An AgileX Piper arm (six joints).
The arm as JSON. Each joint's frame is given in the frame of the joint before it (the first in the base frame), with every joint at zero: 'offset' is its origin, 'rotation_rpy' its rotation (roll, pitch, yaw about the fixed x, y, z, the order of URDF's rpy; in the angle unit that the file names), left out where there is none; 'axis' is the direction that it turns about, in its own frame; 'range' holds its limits. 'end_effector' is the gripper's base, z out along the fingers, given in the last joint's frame.
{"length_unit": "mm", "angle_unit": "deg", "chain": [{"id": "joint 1", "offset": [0.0, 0.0, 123.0], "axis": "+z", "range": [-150.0, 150.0]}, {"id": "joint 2", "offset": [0.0, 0.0, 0.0], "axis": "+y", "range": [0.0, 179.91]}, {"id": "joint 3", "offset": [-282.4, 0.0, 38.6], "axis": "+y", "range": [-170.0, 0.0]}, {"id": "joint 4", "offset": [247.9, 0.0, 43.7], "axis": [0.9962, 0.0, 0.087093], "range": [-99.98, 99.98]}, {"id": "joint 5", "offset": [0.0, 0.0, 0.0], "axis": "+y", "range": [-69.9, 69.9]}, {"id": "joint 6", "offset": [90.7, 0.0, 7.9], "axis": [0.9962, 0.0, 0.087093], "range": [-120.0, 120.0]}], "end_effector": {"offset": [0.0, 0.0, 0.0], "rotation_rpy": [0.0, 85.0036, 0.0]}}
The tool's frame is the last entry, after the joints.
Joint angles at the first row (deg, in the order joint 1, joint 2, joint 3, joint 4, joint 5, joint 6):
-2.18, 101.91, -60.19, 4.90, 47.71, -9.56
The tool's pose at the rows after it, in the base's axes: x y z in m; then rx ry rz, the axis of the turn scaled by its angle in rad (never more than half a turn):
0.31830 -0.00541 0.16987 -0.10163 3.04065 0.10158
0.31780 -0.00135 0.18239 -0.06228 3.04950 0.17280
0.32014 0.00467 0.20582 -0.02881 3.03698 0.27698
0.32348 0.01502 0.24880 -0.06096 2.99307 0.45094
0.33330 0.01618 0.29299 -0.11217 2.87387 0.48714
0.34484 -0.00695 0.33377 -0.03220 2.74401 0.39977
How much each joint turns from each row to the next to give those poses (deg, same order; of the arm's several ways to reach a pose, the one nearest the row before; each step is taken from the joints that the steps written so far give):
0.00, -0.19, -0.08, 0.73, 0.65, 0.00
0.01, -1.16, -1.55, 2.95, 3.62, 0.01
0.00, -1.69, -3.38, 4.12, 5.17, -0.23
-0.01, -2.32, -6.64, 6.48, 8.65, -1.96
-0.40, -1.31, -7.95, 2.31, 3.39, -1.19
-3.34, -0.24, -8.42, -1.85, 0.32, 1.78

